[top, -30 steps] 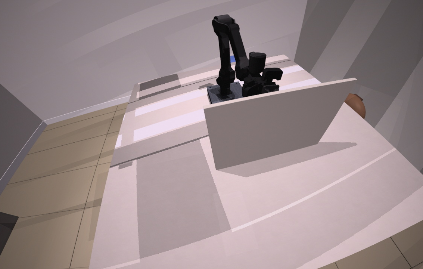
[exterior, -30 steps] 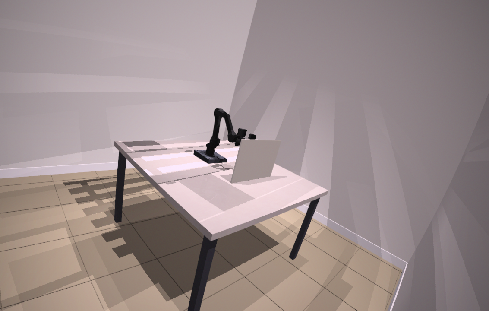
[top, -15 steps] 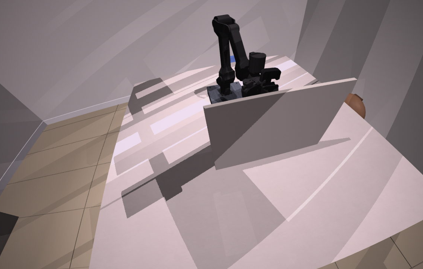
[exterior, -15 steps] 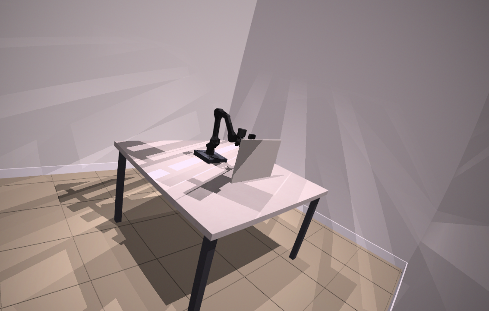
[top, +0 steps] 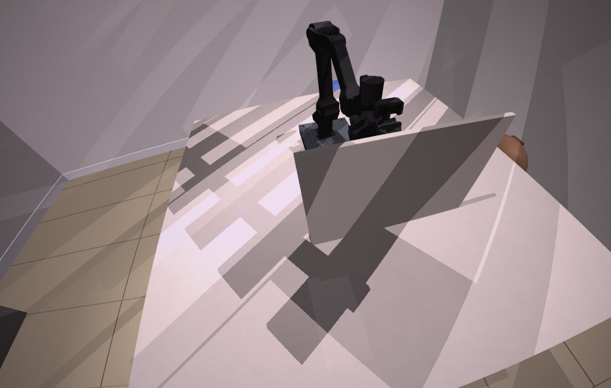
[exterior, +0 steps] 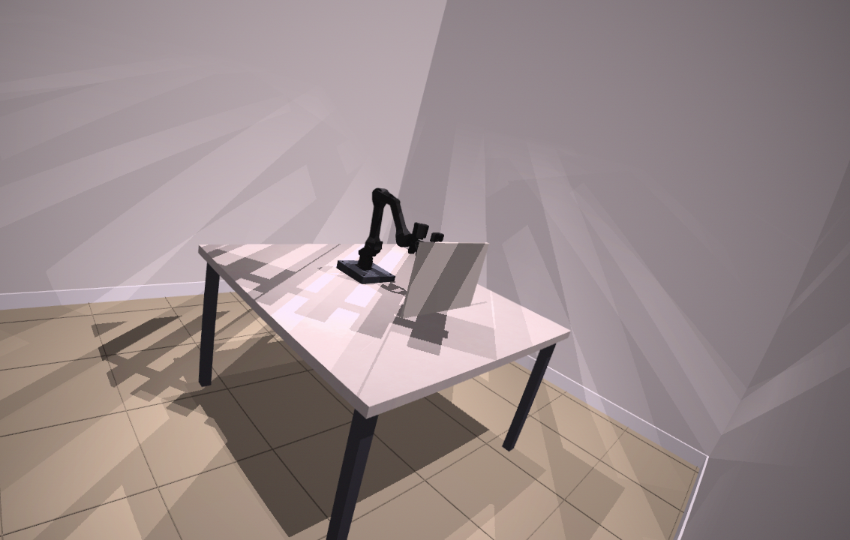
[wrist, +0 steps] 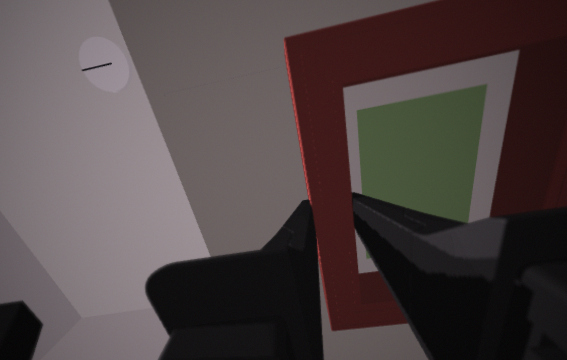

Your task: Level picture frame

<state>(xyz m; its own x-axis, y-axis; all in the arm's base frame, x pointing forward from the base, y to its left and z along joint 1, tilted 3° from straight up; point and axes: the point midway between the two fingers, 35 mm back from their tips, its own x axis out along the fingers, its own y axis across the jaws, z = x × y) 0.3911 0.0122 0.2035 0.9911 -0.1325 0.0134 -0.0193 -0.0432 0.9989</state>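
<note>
Right now the picture frame is 5 cm below my gripper tip and 1 cm ahead of it. The rest, counted from my gripper tip: wall panel (7 cm below, 2 cm ahead).
</note>
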